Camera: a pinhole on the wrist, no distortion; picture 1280 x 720 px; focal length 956.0 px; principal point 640.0 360.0 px. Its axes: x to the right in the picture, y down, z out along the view. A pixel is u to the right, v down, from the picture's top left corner.
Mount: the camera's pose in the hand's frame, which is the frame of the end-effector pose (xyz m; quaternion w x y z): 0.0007 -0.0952 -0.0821 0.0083 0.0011 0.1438 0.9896
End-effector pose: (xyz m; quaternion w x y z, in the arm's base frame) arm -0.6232 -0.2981 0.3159 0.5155 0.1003 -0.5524 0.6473
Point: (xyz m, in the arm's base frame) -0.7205 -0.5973 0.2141
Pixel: 1149 141
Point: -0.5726 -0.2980 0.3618
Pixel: 542 302
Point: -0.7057 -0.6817 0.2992
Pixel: 1054 390
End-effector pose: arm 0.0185 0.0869 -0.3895 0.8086 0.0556 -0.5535 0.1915
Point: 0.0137 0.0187 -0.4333
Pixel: 1228 249
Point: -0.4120 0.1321 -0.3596
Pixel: 828 85
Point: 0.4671 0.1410 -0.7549
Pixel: behind the camera
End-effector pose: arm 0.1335 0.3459 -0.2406 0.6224 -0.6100 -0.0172 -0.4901
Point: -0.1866 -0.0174 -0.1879
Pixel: behind the camera
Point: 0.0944 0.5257 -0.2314
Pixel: 1223 537
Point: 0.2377 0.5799 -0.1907
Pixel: 793 439
